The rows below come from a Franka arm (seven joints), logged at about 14 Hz.
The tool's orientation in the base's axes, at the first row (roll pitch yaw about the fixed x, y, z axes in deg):
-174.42, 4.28, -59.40
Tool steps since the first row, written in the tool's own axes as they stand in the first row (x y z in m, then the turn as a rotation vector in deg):
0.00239, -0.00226, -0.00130, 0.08, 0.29, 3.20
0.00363, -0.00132, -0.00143, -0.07, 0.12, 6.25
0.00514, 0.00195, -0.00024, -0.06, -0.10, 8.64
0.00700, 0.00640, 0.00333, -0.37, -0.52, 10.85
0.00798, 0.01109, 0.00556, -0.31, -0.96, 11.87
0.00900, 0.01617, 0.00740, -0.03, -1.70, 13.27
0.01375, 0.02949, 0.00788, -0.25, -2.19, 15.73
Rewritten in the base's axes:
0.00310, -0.00107, 0.00133, -0.06, 0.15, -3.21
0.00291, -0.00262, 0.00128, 0.15, 0.71, -6.21
0.00092, -0.00541, -0.00033, 0.45, 1.08, -8.56
-0.00180, -0.00883, -0.00445, 0.76, 1.81, -10.69
-0.00524, -0.01177, -0.00719, 1.21, 2.09, -11.66
-0.00900, -0.01498, -0.00958, 2.06, 2.38, -13.00
-0.01803, -0.02566, -0.01171, 2.48, 3.09, -15.38

